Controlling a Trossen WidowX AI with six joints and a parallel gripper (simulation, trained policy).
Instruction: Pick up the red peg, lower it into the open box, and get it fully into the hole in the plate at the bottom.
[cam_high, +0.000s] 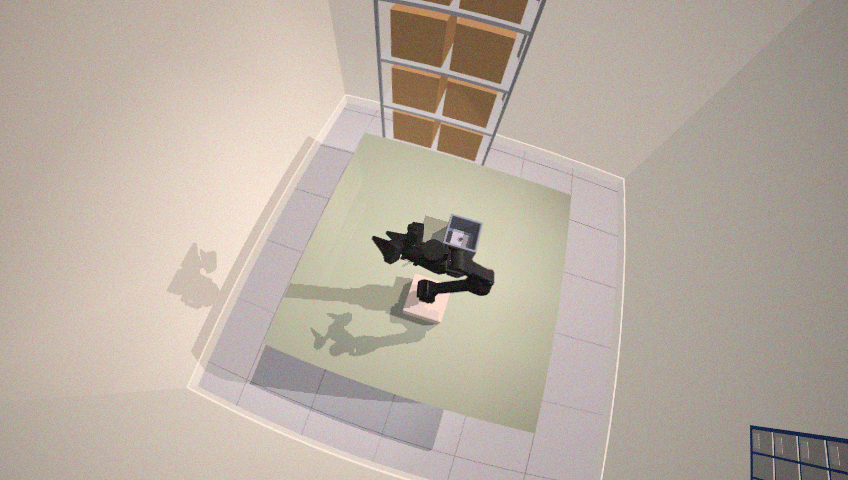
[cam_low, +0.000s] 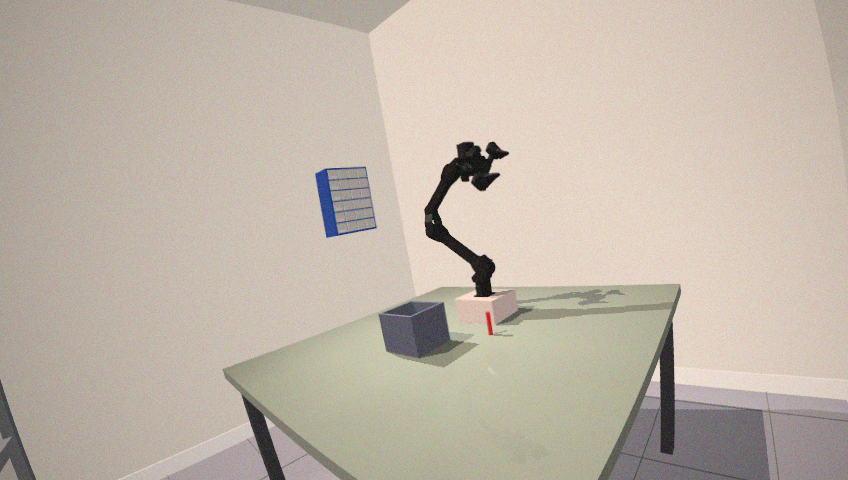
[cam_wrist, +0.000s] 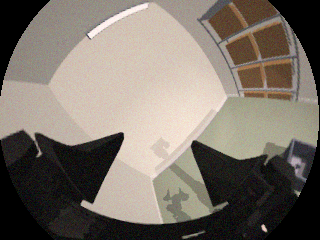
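The red peg lies 140 mm ahead of my gripper tip, 80 mm to the right of it and 530 mm below it. The rest, counted from my gripper tip: plate: 290 mm ahead, 280 mm to the right, 520 mm below.
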